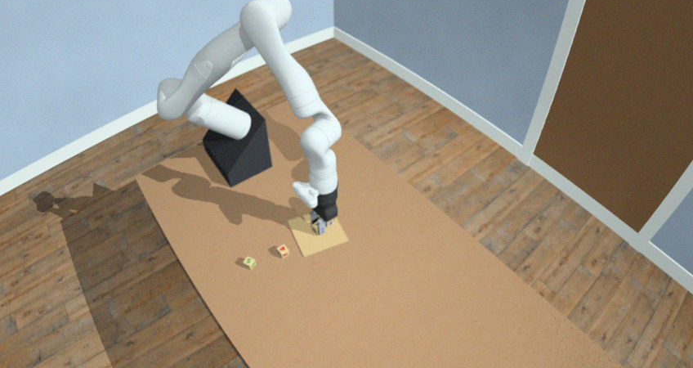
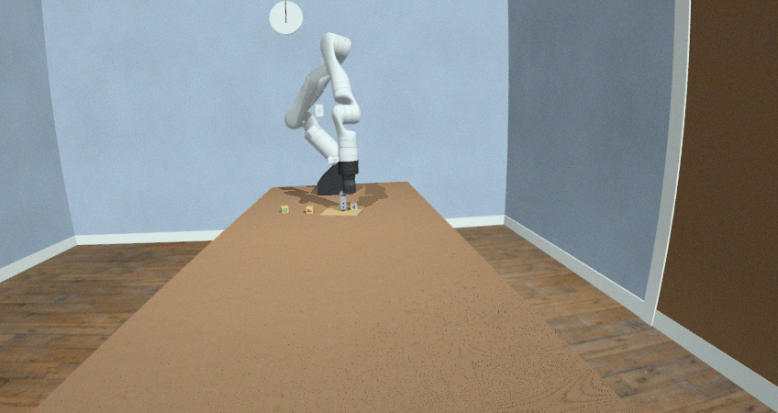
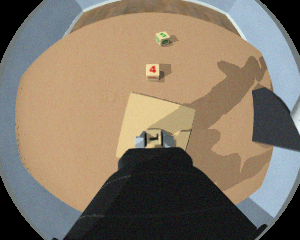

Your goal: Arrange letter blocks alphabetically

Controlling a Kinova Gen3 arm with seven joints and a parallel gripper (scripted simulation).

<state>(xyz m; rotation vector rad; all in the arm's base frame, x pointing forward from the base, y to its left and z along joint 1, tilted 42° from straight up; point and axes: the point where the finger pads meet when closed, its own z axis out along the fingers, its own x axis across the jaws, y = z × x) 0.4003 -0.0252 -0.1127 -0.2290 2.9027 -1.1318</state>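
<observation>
Now: the tan mat 3 cm below my hand.
</observation>
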